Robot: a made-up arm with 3 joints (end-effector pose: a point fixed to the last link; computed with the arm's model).
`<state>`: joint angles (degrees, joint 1 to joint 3).
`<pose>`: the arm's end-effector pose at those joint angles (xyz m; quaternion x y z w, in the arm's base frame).
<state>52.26 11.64 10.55</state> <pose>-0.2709 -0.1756 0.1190 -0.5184 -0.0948 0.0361 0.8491</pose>
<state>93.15 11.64 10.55</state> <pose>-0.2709 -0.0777 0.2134 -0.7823 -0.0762 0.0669 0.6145</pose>
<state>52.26 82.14 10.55</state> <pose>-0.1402 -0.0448 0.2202 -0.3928 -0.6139 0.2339 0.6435</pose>
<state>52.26 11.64 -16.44</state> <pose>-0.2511 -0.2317 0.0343 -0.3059 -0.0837 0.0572 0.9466</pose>
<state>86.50 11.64 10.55</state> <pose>-0.2709 -0.0978 0.2032 -0.7454 -0.0799 0.0624 0.6589</pose>
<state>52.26 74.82 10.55</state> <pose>-0.1429 -0.0632 0.2061 -0.4139 -0.5677 0.2163 0.6779</pose>
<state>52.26 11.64 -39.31</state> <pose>-0.2382 -0.2443 -0.0518 -0.1122 -0.0707 0.0727 0.9885</pose>
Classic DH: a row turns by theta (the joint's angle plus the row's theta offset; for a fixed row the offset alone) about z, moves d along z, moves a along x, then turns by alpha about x. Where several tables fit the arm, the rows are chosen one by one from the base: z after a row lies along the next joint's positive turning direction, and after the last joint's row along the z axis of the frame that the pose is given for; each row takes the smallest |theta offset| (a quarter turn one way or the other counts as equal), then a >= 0, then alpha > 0; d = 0 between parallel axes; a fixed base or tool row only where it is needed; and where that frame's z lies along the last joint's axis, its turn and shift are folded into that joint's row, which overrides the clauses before.
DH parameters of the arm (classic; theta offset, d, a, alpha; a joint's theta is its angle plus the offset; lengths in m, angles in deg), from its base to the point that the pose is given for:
base (fixed): -90 0.0349 0 90
joint 1: 90 0.3225 0.0878 90
joint 2: 0 -0.047 -0.163 -90
joint 3: -90 -0.0152 0.2138 -90
tool (fixed): 90 -0.0591 0 0

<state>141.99 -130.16 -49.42</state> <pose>-0.6104 0.2286 -0.1809 -0.3045 -0.0902 -0.9024 0.2912</pose>
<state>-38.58 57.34 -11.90</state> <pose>-0.0913 -0.0909 -0.0918 0.3741 -0.4668 -0.1107 0.7936</pose>
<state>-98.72 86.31 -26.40</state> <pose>-0.0112 -0.0641 -0.0945 0.6474 -0.5522 -0.4036 0.3362</pose>
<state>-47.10 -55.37 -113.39</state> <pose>-0.5901 0.2113 0.0926 0.8727 0.3890 -0.2540 0.1500</pose>
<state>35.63 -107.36 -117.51</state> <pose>-0.6375 0.2603 0.0579 0.3881 0.1871 -0.7837 0.4474</pose>
